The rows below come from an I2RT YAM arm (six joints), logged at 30 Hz.
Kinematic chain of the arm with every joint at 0, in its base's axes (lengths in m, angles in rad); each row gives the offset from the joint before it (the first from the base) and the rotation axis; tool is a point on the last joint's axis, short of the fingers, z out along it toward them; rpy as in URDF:
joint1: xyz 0 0 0.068 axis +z
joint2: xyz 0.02 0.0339 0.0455 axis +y
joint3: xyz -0.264 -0.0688 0 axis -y
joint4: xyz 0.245 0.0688 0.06 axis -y
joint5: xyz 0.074 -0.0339 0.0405 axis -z
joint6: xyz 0.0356 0 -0.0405 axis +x
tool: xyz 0 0 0 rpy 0 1.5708 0
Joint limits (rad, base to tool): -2.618..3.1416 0..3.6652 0..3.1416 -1.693..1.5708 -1.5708..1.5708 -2.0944..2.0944
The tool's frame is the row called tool.
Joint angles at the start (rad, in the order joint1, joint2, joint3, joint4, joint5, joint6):
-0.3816 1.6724 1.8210 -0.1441 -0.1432 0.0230
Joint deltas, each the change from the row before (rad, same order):
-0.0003 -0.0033 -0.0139 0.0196 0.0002 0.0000
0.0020 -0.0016 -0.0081 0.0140 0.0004 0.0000
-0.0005 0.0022 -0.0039 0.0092 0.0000 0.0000
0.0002 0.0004 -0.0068 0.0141 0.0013 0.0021
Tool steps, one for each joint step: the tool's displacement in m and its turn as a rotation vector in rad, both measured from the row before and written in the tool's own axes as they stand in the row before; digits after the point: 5 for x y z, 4 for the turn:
0.00141 -0.00017 0.00010 0.0003 -0.0089 -0.0013
0.00068 0.00072 0.00026 -0.0018 -0.0074 -0.0010
0.00117 -0.00038 0.00106 0.0004 -0.0031 -0.0005
0.00097 -0.00009 0.00071 0.0009 -0.0069 0.0011

